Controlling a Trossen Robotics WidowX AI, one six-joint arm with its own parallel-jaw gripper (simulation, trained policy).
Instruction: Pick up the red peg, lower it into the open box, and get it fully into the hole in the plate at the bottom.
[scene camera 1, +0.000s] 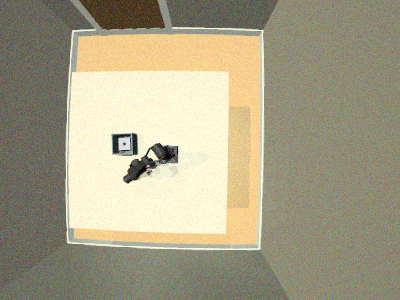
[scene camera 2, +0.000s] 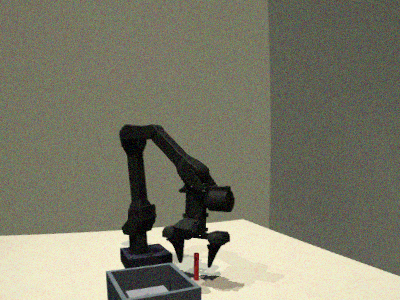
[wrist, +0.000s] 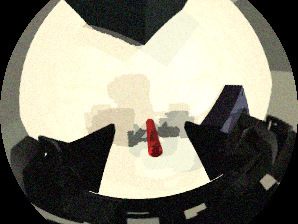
I see my gripper (scene camera 2: 194, 265).
My gripper also shows in the wrist view (wrist: 151, 126).
